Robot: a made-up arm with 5 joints. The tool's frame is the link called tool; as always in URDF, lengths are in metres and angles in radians.
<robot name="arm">
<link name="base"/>
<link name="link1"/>
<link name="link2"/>
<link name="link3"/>
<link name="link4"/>
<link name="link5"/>
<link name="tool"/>
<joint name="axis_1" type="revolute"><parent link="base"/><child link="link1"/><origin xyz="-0.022 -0.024 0.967"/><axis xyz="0 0 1"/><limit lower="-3.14" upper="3.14"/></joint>
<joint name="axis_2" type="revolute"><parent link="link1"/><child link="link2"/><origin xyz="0 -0.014 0.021"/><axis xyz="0 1 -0.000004"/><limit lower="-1.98" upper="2.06"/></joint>
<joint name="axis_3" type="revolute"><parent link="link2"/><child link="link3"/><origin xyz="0.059 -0.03 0.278"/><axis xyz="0 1 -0.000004"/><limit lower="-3.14" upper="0.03"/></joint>
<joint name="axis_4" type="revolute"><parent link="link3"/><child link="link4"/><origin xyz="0.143 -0.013 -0.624"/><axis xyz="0 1 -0.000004"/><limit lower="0.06" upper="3.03"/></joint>
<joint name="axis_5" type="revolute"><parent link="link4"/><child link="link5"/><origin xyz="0.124 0.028 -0.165"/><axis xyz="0 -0.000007 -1"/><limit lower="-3.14" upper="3.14"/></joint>
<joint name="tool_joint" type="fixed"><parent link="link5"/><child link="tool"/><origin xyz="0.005 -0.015 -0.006" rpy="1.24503 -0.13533 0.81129"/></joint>
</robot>
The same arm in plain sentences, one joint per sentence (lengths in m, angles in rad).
The arm has five revolute joints in a row. What follows holds with every joint at zero, and every direction is one of the base frame's.
Joint 1 lies 0.0220 m along -x and 0.0240 m along -y and 0.9670 m along +z from the base frame's origin and turns about +z, from -3.1400 to 3.1400 rad.
Joint 2 lies 0.0140 m along -y and 0.0210 m along +z from joint 1 and turns about +y, from -1.9800 to 2.0600 rad.
Joint 3 lies 0.0590 m along +x and 0.0300 m along -y and 0.2780 m along +z from joint 2 and turns about +y, from -3.1400 to 0.0300 rad.
Joint 4 lies 0.1430 m along +x and 0.0130 m along -y and 0.6240 m along -z from joint 3 and turns about +y, from 0.0600 to 3.0300 rad.
Joint 5 lies 0.1240 m along +x and 0.0280 m along +y and 0.1650 m along -z from joint 4 and turns about -z, from -3.1400 to 3.1400 rad.
The tool frame, which is the frame that the pose is given for, lies 0.0050 m along +x and 0.0150 m along -y and 0.0060 m along -z from joint 5; its axes are the base frame's turned by roll 1.2450, pitch -0.1353 and yaw 0.8113 rad (as in URDF: about the fixed x, then y, then z).

